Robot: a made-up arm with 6 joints.
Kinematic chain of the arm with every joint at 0, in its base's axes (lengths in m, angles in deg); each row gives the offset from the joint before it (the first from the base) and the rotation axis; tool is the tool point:
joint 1: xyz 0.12 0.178 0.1 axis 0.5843 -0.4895 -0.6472
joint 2: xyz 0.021 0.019 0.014 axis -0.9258 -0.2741 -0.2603
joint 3: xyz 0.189 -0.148 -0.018 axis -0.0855 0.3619 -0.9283
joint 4: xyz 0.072 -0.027 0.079 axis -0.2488 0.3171 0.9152
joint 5: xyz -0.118 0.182 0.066 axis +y
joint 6: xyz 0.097 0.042 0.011 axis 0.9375 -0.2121 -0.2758
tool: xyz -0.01 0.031 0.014
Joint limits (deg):
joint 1: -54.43..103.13
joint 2: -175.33..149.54
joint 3: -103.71..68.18
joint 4: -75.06..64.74
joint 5: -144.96..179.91
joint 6: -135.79..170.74
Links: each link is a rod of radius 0.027 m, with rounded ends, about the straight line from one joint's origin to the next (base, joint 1, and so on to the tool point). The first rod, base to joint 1, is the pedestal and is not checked.
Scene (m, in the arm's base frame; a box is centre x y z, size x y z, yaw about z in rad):
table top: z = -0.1
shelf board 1: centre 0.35 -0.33 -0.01 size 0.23 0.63 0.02 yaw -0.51
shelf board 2: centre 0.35 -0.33 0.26 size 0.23 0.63 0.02 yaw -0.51
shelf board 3: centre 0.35 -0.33 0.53 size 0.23 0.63 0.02 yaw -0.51
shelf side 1: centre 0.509 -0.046 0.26 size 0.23 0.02 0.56 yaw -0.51
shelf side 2: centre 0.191 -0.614 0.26 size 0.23 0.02 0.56 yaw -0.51
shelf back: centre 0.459 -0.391 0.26 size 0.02 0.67 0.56 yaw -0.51
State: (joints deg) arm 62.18 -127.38 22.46 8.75 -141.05 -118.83
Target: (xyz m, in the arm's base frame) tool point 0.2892 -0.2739 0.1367
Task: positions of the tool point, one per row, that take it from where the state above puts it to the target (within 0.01 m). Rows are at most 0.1 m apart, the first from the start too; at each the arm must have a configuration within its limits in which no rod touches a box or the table.
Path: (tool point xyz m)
1: 0.2480 -0.0111 0.1052
2: 0.2027 0.0067 0.0736
3: 0.1631 0.0159 0.0505
4: 0.1354 0.0106 0.0308
5: 0.1253 -0.0147 0.0165
6: 0.1405 -0.0587 0.0163
7: 0.1885 -0.1082 0.0410
8: 0.1808 -0.1316 0.0691
9: 0.1741 -0.1535 0.0930
10: 0.1680 -0.1728 0.1124
11: 0.1621 -0.1884 0.1268
12: 0.1558 -0.1993 0.1367
13: 0.2204 -0.2465 0.1278
14: 0.2892 -0.2739 0.1367

